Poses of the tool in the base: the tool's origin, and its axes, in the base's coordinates. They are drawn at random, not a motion.
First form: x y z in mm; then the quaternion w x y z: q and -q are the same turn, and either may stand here.
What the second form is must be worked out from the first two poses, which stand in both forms.
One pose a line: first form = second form
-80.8, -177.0, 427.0, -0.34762, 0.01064, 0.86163, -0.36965 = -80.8, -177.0, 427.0, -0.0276, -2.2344, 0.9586
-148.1, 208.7, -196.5, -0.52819, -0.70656, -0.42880, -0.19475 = -148.1, 208.7, -196.5, 1.6880, 1.0244, 0.4653
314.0, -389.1, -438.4, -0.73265, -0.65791, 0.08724, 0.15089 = 314.0, -389.1, -438.4, 1.4473, -0.1919, -0.3319
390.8, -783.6, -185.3, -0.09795, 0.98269, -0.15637, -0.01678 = 390.8, -783.6, -185.3, -2.9084, 0.4628, 0.0497
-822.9, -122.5, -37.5, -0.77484, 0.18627, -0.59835, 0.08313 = -822.9, -122.5, -37.5, -0.4033, 1.2955, -0.1800
